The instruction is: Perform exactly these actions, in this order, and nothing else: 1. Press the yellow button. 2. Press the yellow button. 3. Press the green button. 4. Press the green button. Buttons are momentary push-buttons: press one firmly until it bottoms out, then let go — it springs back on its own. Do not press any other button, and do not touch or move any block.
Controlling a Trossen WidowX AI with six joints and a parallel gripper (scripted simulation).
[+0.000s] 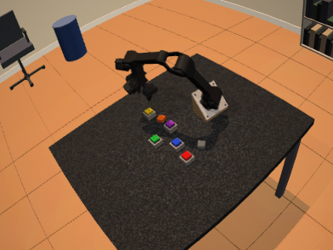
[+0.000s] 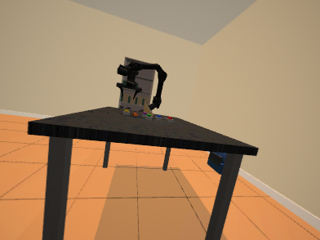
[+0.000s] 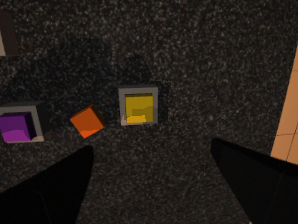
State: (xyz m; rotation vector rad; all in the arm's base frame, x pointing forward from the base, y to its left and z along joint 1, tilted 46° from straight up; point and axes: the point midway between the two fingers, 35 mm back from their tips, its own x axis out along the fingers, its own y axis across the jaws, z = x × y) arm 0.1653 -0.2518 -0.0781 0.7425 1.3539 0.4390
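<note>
My gripper tip is now 9 cm above the yellow button. From my gripper tip the other things lie so: orange block 1 cm behind, 7 cm to the left, 12 cm below; purple button 15 cm to the left, 9 cm below; green button 11 cm ahead, 16 cm to the left, 9 cm below.
</note>
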